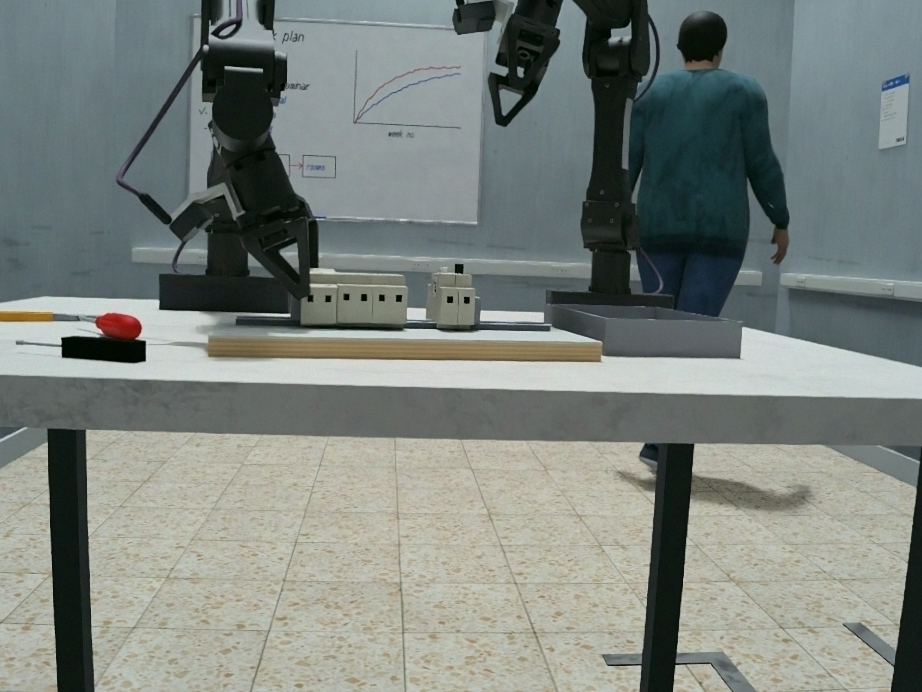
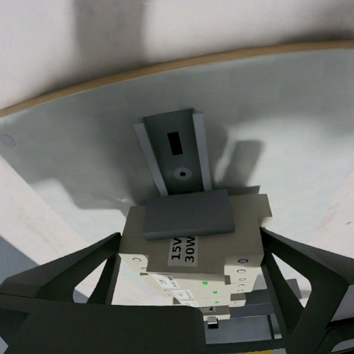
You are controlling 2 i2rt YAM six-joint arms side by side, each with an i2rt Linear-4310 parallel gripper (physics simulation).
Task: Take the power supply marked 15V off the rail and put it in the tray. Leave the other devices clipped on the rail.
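Places are measured from the left arm's base along level axes (x ahead, y left, z up), in metres.
Where they show: left gripper, fingertip midpoint: [image 1: 507, 108]; right gripper, fingertip midpoint: [image 1: 308, 295]; left arm's base, origin of the base link: [image 1: 609, 298]; right arm's base, origin of the base link: [image 1: 227, 281].
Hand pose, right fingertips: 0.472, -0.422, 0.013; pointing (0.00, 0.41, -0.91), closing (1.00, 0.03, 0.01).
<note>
Things, the pixels of their centre, and the offset from my right fingertips, as dx, dy, dz. "spot": a spot on its surface instead.
- power supply marked 15V 30W, body centre: [image 1: 317, 295] -0.007, +0.008, +0.000
- rail, surface spot: [image 1: 256, 321] spot: +0.021, -0.051, -0.027
- grey tray, body centre: [image 1: 633, 328] -0.115, +0.377, -0.031
- board with a wooden edge, body centre: [image 1: 396, 336] -0.018, +0.093, -0.041
- black-handled screwdriver, body centre: [image 1: 76, 347] +0.167, -0.182, -0.042
- red-handled tool, body centre: [image 1: 104, 323] -0.025, -0.228, -0.039
- yellow-orange handle, body centre: [image 1: 16, 316] -0.136, -0.381, -0.046
The power supply marked 15V 30W [image 1: 320, 306] [image 2: 212, 252] is the end device of the long row on the rail [image 1: 256, 321] [image 2: 175, 145]. A grey block [image 2: 189, 217] stands against its outer face. My right gripper [image 1: 303, 289] [image 2: 187, 237] is shut on this supply, with one fingertip against each side. The supply sits in line with the other cream devices [image 1: 372, 303] [image 2: 190, 295]; its hold on the rail is hidden. A separate pair of devices [image 1: 455, 303] stands farther right on the rail. The grey tray [image 1: 673, 338] is at the right. My left gripper [image 1: 506, 115] is open, high above the table.
The rail lies on a board with a wooden edge [image 1: 402, 349] [image 2: 200, 61]. At the left of the table lie a black-handled screwdriver [image 1: 102, 348], a red-handled tool [image 1: 119, 325] and a yellow-orange handle [image 1: 26, 316]. A person [image 1: 696, 163] stands behind the table.
</note>
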